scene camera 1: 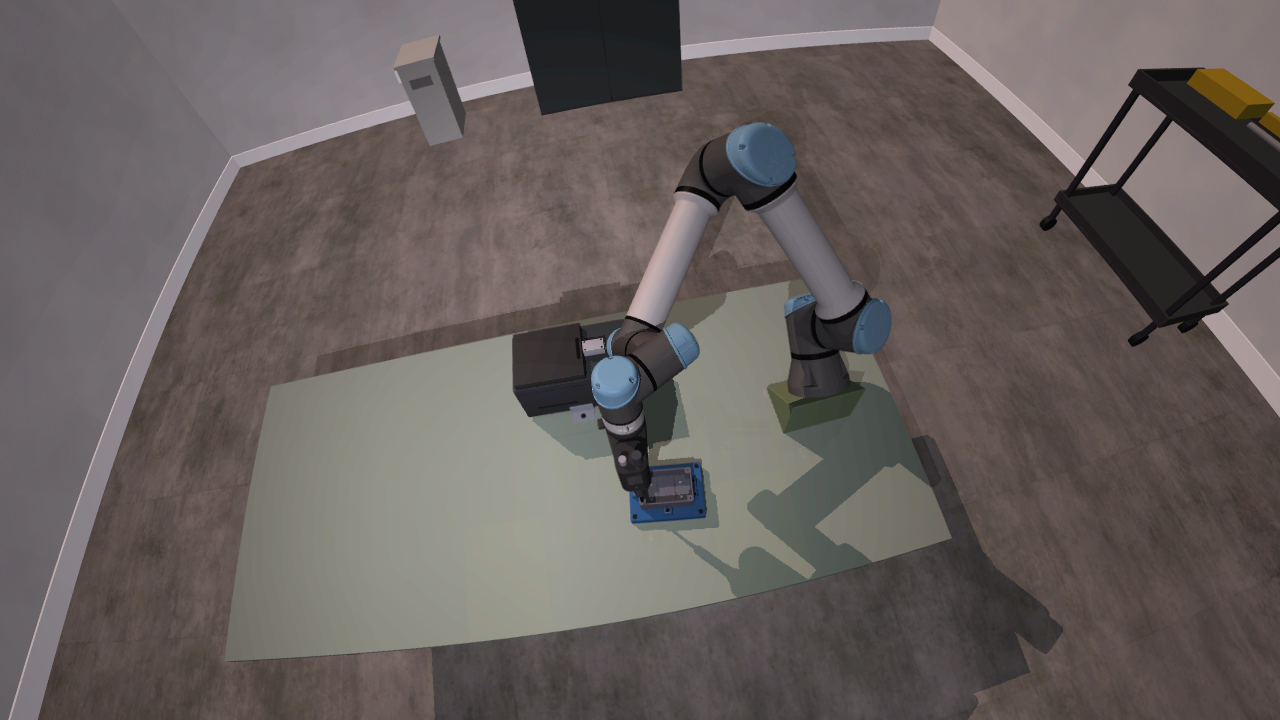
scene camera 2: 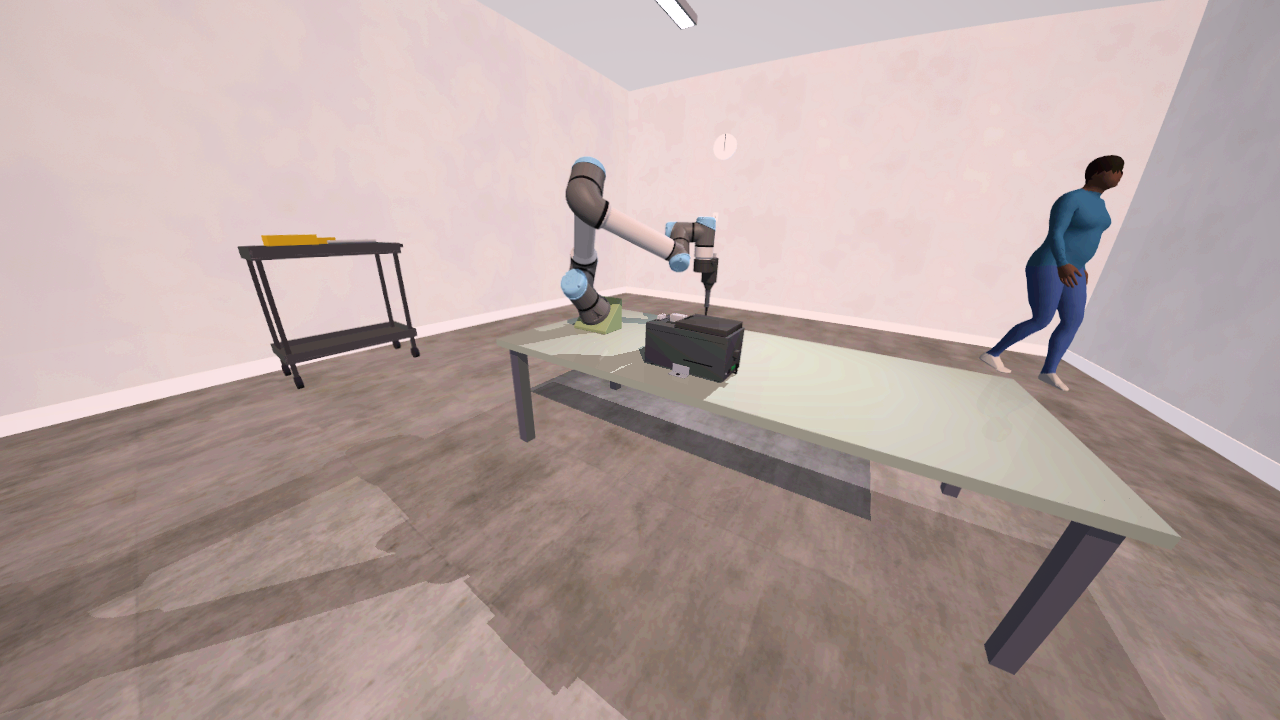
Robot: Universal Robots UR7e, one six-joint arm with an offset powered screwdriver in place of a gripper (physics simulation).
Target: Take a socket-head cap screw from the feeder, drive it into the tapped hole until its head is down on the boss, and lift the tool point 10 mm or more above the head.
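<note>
My screwdriver (scene camera 1: 640,494) (scene camera 2: 706,311) points down over the left end of a grey open housing (scene camera 1: 671,486) on a blue fixture plate (scene camera 1: 683,514). Its tip is at the housing's front left corner in scene camera 1. Whether the tip touches anything, and whether a screw is on it, is too small to tell. The boss and the tapped hole cannot be made out under the tool. The black screw feeder (scene camera 1: 547,362) (scene camera 2: 689,347) stands on the table behind the fixture; in scene camera 2 it hides the housing.
The arm's base stands on a green wedge block (scene camera 1: 810,409) (scene camera 2: 612,319) on the pale green table (scene camera 1: 402,537) (scene camera 2: 877,394). A black cart (scene camera 1: 1136,83) (scene camera 2: 322,250) stands apart from the table. A person (scene camera 2: 1078,232) in a blue top is beyond the table.
</note>
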